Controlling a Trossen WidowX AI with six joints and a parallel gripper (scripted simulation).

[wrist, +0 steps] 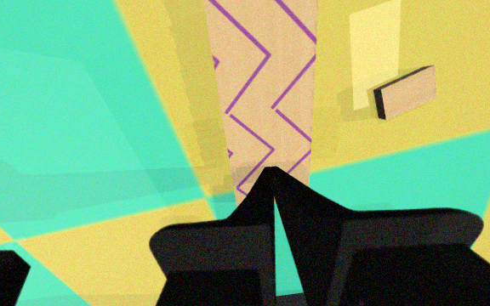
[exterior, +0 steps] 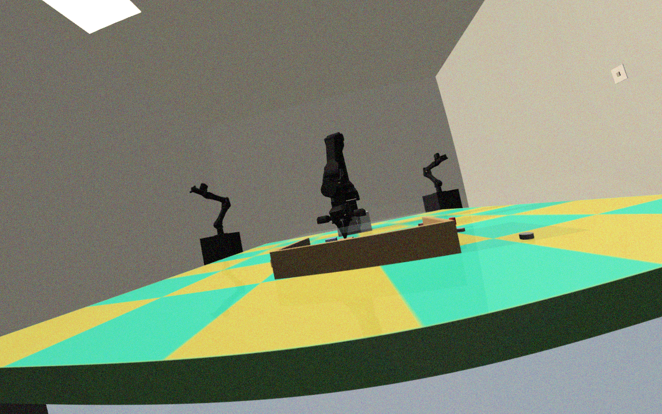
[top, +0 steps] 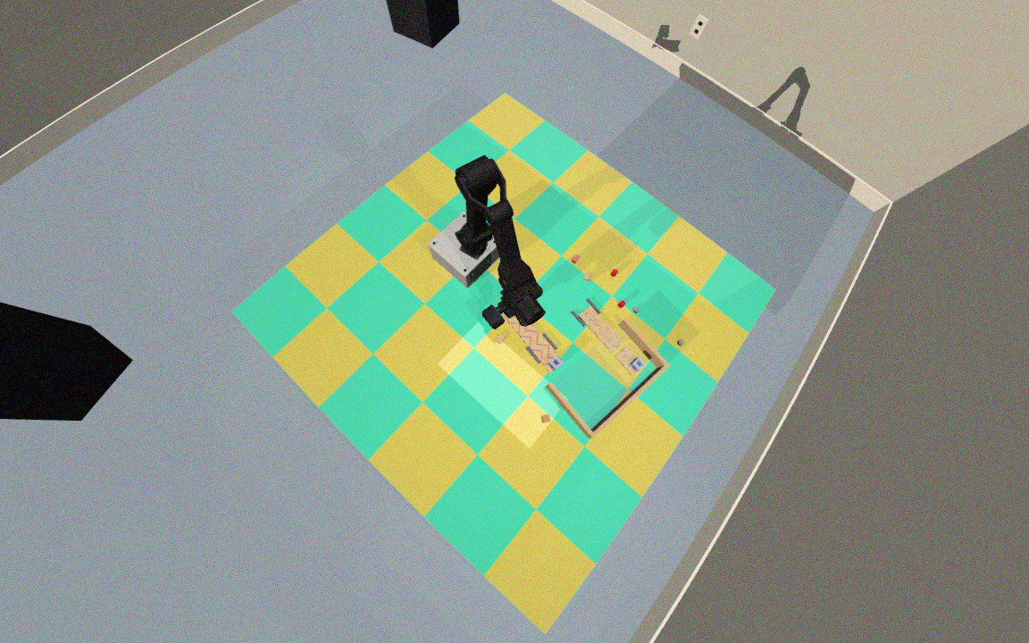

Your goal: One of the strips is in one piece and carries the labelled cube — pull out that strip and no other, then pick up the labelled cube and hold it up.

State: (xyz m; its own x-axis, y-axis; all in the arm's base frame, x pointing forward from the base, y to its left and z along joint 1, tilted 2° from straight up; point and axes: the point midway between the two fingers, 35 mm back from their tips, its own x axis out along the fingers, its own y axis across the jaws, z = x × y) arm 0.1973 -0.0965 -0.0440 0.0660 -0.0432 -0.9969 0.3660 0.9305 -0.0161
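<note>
Now: gripper tip 90 mm short of the zigzag strip and 40 mm to the left of it. The rest, counted from my gripper tip: pink block (90 mm ahead, 280 mm to the left); then tan block (250 mm ahead, 230 mm to the right).
</note>
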